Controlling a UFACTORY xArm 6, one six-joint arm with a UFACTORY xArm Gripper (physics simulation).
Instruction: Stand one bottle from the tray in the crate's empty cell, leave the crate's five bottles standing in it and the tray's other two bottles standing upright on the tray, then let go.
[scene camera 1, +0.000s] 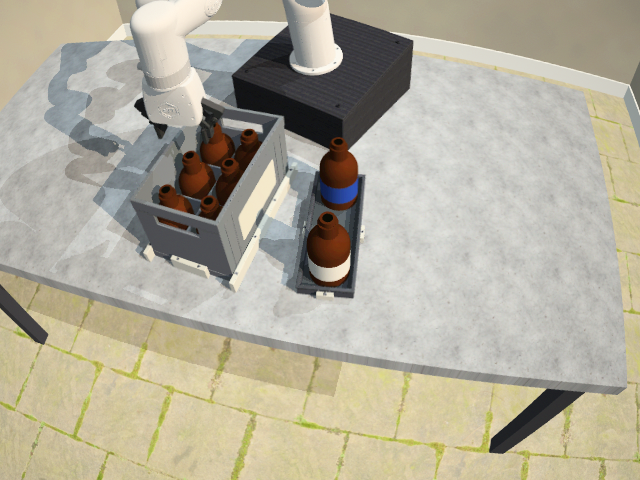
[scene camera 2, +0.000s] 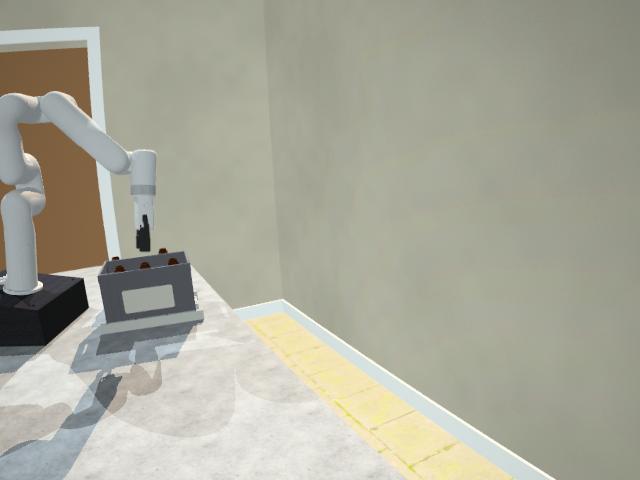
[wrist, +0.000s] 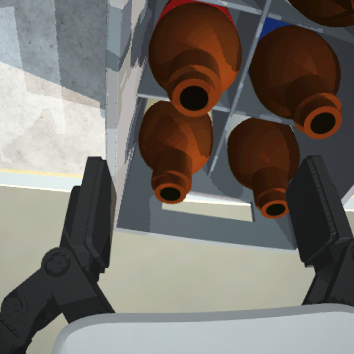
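Where they show: gripper, fingertip midpoint: (scene camera 1: 185, 135) (scene camera 2: 143, 250) (wrist: 204, 174); arm's base, origin of the base link: (scene camera 1: 316, 58) (scene camera 2: 23, 288).
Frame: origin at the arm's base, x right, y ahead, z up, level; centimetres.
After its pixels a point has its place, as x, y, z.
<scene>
The grey crate (scene camera 1: 170, 245) @[20.5, 51.5, -7.0] (scene camera 2: 183, 289) @[25.4, 47.4, -3.2] (wrist: 135, 220) @[23.6, 50.1, 3.5] holds six brown bottles, one in each cell. The red-labelled bottle (scene camera 1: 196, 180) @[17.0, 40.3, -1.1] (scene camera 2: 145, 265) (wrist: 195, 47) @[18.2, 36.2, -0.4] stands in the middle cell of the row on the left in scene camera 1; its label shows in the wrist view. My gripper (scene camera 1: 183, 135) @[17.7, 38.4, 9.0] (scene camera 2: 143, 249) @[17.7, 38.4, 9.0] (wrist: 204, 174) @[17.7, 38.4, 9.0] is wide open and empty above the crate, higher than the bottle necks. On the dark tray (scene camera 1: 356, 266) @[-13.9, 49.7, -10.5], a blue-labelled bottle (scene camera 1: 338, 167) @[-9.0, 34.7, -1.2] and a white-labelled bottle (scene camera 1: 328, 248) @[-9.4, 52.6, -1.5] stand upright. The bottles' bases inside the crate are hidden.
The black base block (scene camera 1: 330, 77) @[-4.2, 6.9, -0.7] (scene camera 2: 62, 310) @[8.0, 11.3, -7.3] stands behind the crate and tray. Pale strips (scene camera 1: 245, 260) @[6.2, 51.0, -10.1] (scene camera 2: 155, 322) @[24.5, 37.6, -11.7] lie along the crate's foot on the grey table (scene camera 1: 465, 206) @[-35.2, 31.0, -13.0] (scene camera 2: 180, 408) @[71.7, 31.8, -13.0]. The crate's raised walls stand around the bottles. The tray does not show in scene camera 2.
</scene>
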